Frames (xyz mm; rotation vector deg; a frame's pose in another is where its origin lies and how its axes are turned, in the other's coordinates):
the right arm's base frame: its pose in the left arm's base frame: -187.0 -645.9 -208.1 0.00 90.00 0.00
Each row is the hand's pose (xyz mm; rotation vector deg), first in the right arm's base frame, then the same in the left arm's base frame.
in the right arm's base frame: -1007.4 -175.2 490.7 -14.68 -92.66 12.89
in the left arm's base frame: 303.7 -821.1 799.3 -1.13 -3.43 17.42
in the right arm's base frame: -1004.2 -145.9 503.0 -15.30 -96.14 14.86
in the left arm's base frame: 316.0 -791.8 796.1 -0.28 -7.05 18.89
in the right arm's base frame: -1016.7 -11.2 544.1 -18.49 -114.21 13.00
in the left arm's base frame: 357.1 -657.1 808.6 -3.29 -25.20 18.87
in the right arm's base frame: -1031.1 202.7 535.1 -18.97 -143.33 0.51
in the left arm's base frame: 348.1 -443.2 823.0 -10.26 -54.00 10.83
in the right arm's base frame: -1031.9 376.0 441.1 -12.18 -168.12 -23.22
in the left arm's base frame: 254.1 -269.9 823.8 -18.31 -79.36 -5.71
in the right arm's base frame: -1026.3 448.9 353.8 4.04 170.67 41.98
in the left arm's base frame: 166.8 -197.0 818.2 -23.98 -92.29 -19.77
